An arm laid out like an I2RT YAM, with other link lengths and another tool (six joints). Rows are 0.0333 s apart.
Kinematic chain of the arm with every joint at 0, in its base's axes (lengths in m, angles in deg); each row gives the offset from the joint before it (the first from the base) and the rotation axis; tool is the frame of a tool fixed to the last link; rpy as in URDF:
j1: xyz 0 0 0.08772 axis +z
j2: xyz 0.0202 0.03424 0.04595 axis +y
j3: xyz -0.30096 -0.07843 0 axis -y
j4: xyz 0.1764 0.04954 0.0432 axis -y
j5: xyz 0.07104 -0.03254 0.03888 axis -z
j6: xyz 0.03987 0 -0.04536 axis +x
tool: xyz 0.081 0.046 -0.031 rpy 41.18 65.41 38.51
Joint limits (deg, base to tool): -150..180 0..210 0..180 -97..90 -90..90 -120..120
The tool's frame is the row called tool.
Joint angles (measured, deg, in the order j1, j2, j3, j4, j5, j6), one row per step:
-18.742, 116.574, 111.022, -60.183, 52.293, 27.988
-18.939, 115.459, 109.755, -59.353, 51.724, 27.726
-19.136, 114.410, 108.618, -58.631, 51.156, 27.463
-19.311, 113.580, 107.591, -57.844, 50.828, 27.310
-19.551, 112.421, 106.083, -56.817, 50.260, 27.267
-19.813, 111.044, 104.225, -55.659, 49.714, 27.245
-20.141, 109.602, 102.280, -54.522, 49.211, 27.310
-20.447, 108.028, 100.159, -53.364, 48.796, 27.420
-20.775, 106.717, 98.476, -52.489, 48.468, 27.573
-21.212, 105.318, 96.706, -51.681, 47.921, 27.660
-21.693, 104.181, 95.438, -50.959, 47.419, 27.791
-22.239, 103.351, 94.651, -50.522, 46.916, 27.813
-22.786, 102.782, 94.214, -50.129, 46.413, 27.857
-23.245, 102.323, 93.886, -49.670, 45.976, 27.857
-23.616, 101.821, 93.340, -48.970, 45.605, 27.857
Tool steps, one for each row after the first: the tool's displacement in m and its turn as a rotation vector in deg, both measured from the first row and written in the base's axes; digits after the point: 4 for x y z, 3 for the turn. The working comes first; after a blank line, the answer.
Tool pose at each row, in the base's axes (x y z in m, rotation vector in deg; the steps are taken from these numbers as rounded here):
0.3510, -0.2132, 0.2518, 67.756, 94.094, -67.354
0.3478, -0.2123, 0.2540, 67.991, 93.939, -66.593
0.3446, -0.2114, 0.2562, 68.203, 93.822, -65.856
0.3422, -0.2111, 0.2577, 68.413, 93.513, -65.358
0.3387, -0.2104, 0.2594, 68.838, 93.138, -64.566
0.3342, -0.2094, 0.2609, 69.283, 92.719, -63.806
0.3289, -0.2087, 0.2624, 69.836, 92.208, -63.131
0.3230, -0.2078, 0.2639, 70.373, 91.634, -62.538
0.3177, -0.2073, 0.2653, 70.927, 91.063, -62.094
0.3116, -0.2067, 0.2664, 71.553, 90.683, -61.530
0.3069, -0.2070, 0.2680, 72.249, 90.065, -60.955
0.3030, -0.2079, 0.2696, 72.892, 89.609, -60.507
0.3004, -0.2094, 0.2711, 73.545, 89.083, -60.032
0.2987, -0.2108, 0.2727, 74.062, 88.532, -59.559
0.2972, -0.2118, 0.2739, 74.478, 87.920, -59.073

-0.0032, 0.0009, 0.0022, 0.274, -0.592, 0.186
-0.0064, 0.0018, 0.0044, 0.554, -1.142, 0.380
-0.0088, 0.0021, 0.0059, 0.637, -1.670, 0.436
-0.0123, 0.0028, 0.0076, 0.887, -2.444, 0.475
-0.0168, 0.0038, 0.0091, 1.113, -3.228, 0.476
-0.0221, 0.0045, 0.0106, 1.309, -4.031, 0.348
-0.0280, 0.0054, 0.0121, 1.434, -4.822, 0.180
-0.0333, 0.0059, 0.0135, 1.519, -5.522, -0.072
-0.0394, 0.0065, 0.0146, 1.801, -6.174, -0.296
-0.0441, 0.0062, 0.0162, 1.980, -6.994, -0.599
-0.0480, 0.0053, 0.0178, 2.189, -7.623, -0.905
-0.0506, 0.0038, 0.0193, 2.372, -8.313, -1.218
-0.0523, 0.0024, 0.0209, 2.475, -9.005, -1.443
-0.0538, 0.0014, 0.0221, 2.497, -9.735, -1.601

